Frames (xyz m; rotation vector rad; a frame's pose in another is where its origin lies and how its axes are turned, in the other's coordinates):
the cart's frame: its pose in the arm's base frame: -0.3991 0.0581 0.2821 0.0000 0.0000 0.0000
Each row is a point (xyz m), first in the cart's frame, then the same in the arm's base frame.
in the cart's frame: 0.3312 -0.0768 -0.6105
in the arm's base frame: -0.0679 -0.0187 -0.3284
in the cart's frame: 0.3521 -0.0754 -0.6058
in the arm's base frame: -0.0470 -0.0173 -0.3237
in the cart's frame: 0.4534 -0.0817 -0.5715
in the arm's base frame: 0.0543 -0.0236 -0.2894
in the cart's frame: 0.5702 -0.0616 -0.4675
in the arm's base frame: 0.1711 -0.0035 -0.1854
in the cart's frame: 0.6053 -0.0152 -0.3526
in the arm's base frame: 0.2062 0.0429 -0.0705
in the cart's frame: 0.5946 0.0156 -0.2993
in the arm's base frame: 0.1955 0.0737 -0.0172
